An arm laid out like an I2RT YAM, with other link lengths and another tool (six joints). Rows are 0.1 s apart.
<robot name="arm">
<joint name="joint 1" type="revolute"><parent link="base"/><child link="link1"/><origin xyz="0.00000 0.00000 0.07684" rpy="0.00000 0.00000 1.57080"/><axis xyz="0 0 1"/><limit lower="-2.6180" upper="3.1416"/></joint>
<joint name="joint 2" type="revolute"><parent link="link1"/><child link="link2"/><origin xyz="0.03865 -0.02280 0.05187" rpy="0.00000 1.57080 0.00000"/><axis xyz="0 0 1"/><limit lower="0.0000" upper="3.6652"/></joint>
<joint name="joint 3" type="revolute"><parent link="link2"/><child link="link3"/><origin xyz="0.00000 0.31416 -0.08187" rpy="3.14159 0.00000 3.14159"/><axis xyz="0 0 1"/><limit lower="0.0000" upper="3.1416"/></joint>
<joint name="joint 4" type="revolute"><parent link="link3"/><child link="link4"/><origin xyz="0.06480 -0.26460 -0.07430" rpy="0.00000 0.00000 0.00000"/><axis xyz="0 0 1"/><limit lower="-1.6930" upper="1.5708"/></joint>
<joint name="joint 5" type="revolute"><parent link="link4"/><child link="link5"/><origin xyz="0.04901 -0.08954 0.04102" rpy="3.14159 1.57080 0.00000"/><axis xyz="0 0 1"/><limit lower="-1.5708" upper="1.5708"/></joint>
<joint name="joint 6" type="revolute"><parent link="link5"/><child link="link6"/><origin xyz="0.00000 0.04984 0.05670" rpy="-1.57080 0.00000 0.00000"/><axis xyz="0 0 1"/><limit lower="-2.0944" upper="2.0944"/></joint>
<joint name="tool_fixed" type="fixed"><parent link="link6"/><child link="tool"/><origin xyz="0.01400 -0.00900 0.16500" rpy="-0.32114 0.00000 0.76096"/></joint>
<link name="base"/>
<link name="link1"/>
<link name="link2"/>
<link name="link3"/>
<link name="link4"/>
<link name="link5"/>
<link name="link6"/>
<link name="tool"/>
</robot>
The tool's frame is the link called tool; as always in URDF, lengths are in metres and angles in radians.
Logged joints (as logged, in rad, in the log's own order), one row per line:
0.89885, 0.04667, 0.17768, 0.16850, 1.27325, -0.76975
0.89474, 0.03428, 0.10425, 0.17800, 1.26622, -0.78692
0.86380, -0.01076, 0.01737, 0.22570, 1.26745, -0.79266
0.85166, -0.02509, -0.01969, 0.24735, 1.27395, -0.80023
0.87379, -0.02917, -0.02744, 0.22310, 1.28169, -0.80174
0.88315, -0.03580, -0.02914, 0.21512, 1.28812, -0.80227
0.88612, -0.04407, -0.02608, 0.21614, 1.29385, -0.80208
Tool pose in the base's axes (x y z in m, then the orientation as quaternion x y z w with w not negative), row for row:
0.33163, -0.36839, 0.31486, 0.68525, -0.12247, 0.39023, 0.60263
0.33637, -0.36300, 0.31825, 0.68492, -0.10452, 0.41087, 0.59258
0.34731, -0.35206, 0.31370, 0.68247, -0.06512, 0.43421, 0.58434
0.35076, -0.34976, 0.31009, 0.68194, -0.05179, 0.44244, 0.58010
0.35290, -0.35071, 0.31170, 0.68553, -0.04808, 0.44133, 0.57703
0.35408, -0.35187, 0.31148, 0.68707, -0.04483, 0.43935, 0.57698
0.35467, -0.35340, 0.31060, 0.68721, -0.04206, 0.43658, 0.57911
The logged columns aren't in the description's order. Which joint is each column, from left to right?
Columns, left to right: joint 3, joint 6, joint 5, joint 4, joint 2, joint 1.
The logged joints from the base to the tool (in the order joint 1, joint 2, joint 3, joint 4, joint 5, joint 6), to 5 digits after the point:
-0.76975, 1.27325, 0.89885, 0.16850, 0.17768, 0.04667
-0.78692, 1.26622, 0.89474, 0.17800, 0.10425, 0.03428
-0.79266, 1.26745, 0.86380, 0.22570, 0.01737, -0.01076
-0.80023, 1.27395, 0.85166, 0.24735, -0.01969, -0.02509
-0.80174, 1.28169, 0.87379, 0.22310, -0.02744, -0.02917
-0.80227, 1.28812, 0.88315, 0.21512, -0.02914, -0.03580
-0.80208, 1.29385, 0.88612, 0.21614, -0.02608, -0.04407

